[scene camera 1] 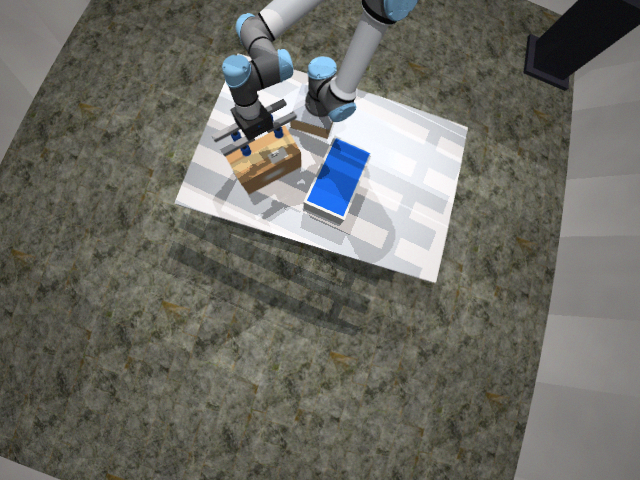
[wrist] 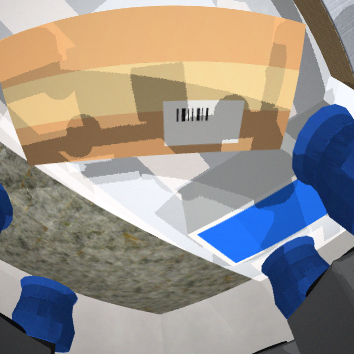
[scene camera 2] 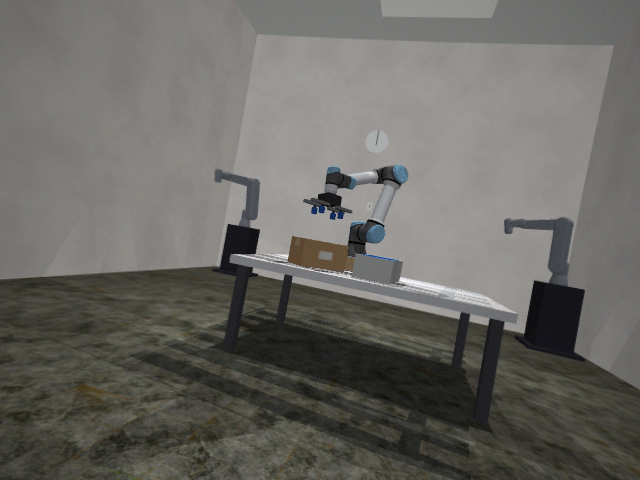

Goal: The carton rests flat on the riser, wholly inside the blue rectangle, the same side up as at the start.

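Note:
The brown carton rests flat on the table, with a pale tape strip and a white barcode label on top. The grey riser stands beside it, apart from it, to its right in both scene views. The blue rectangle with a white border lies on the riser's top. My gripper is open and holds nothing. Its four blue cups hang above the carton with a clear gap, as scene camera 2 shows.
A low brown-sided block lies by the arm's base, behind the carton and riser. The white table carries them all. Two grey arms on black pedestals stand beyond the table.

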